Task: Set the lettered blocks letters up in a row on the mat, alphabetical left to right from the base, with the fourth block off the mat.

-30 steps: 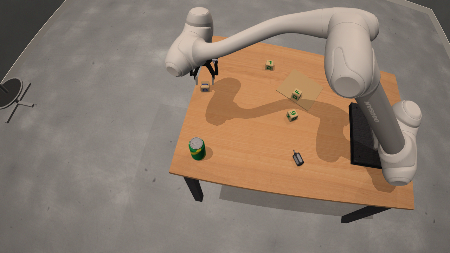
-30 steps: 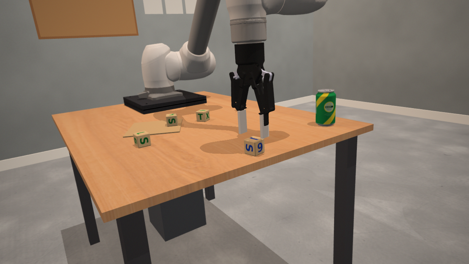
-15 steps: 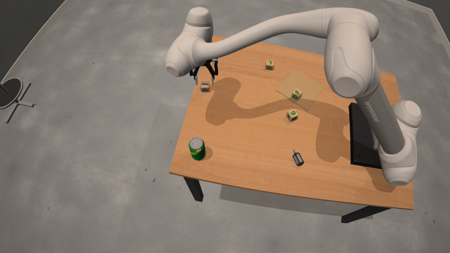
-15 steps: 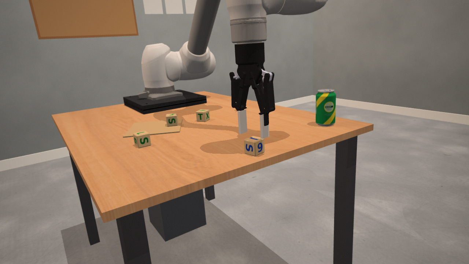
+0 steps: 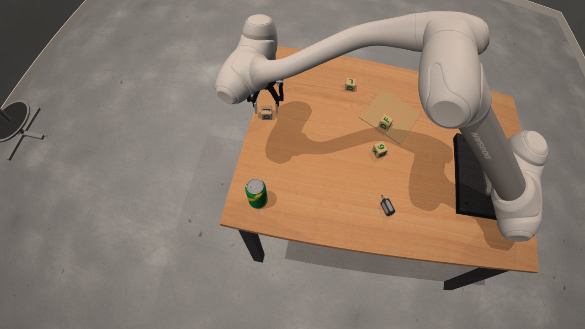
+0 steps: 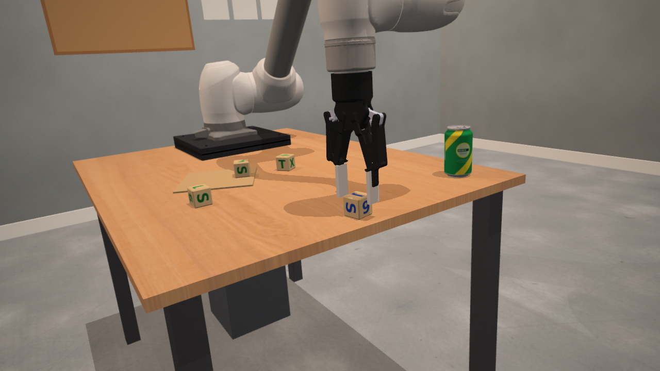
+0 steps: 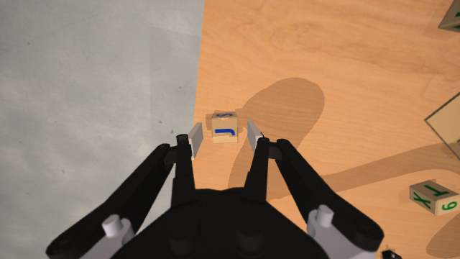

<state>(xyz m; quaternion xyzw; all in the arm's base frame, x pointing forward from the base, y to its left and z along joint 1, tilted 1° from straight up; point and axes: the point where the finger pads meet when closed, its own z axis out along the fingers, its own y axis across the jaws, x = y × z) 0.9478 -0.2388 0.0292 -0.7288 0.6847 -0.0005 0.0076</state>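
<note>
Now: hand 40 mm above the blue-lettered block. Also, from my hand: soda can 360 mm to the left; then tan mat 500 mm behind, 40 mm to the right, 60 mm below; then black tool 450 mm behind, 360 mm to the left, 40 mm below.
</note>
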